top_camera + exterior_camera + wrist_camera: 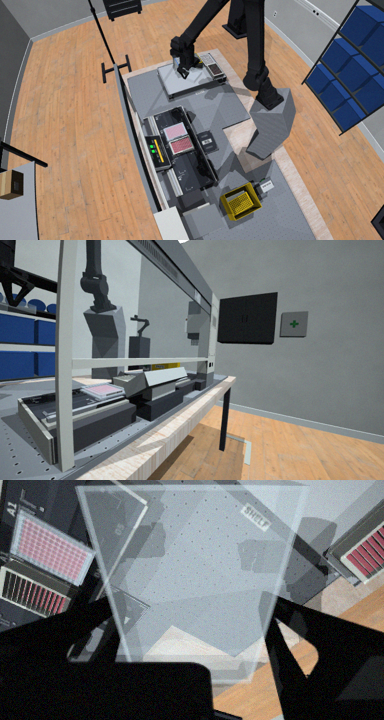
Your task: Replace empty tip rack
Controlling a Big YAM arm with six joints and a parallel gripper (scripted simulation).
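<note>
The clear tip-rack cover lies 10 mm above my hand. Also, from my hand: shelf unit (240 mm below, 210 mm to the right, 120 mm behind); then shelf label (290 mm below, 110 mm behind, 40 mm to the right); then pink plate (240 mm below, 190 mm ahead, 180 mm to the left).
</note>
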